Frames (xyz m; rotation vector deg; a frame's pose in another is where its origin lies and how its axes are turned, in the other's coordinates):
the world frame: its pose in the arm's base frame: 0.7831 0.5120 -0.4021 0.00 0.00 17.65
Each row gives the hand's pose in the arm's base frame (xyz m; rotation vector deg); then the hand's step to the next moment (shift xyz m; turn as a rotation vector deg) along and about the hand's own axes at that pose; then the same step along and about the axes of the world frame.
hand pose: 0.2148 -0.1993 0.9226 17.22 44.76 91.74
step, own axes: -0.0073 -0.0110 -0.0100 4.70 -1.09 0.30
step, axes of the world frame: 0.0007 -0.0107 -0.0126 1.46 4.32 -1.59
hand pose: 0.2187 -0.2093 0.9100 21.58 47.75 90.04
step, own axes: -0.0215 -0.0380 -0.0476 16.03 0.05 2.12
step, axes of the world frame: -0.0109 -0.0334 -0.0542 3.22 15.71 -2.06
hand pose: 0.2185 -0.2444 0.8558 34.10 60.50 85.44
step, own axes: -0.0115 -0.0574 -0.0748 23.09 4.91 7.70
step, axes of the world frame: -0.0409 -0.0244 -0.0822 6.54 23.72 3.37
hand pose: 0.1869 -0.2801 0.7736 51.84 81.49 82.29
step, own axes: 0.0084 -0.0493 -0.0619 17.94 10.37 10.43
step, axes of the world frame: -0.0582 0.0016 -0.0542 9.02 19.17 9.45
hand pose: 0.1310 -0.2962 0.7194 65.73 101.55 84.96
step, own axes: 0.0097 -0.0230 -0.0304 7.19 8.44 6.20
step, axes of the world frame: -0.0365 0.0042 -0.0140 6.61 7.89 7.45
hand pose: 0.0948 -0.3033 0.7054 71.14 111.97 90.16
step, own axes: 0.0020 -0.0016 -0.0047 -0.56 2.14 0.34
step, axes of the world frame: -0.0053 0.0003 0.0006 1.31 -0.65 1.70
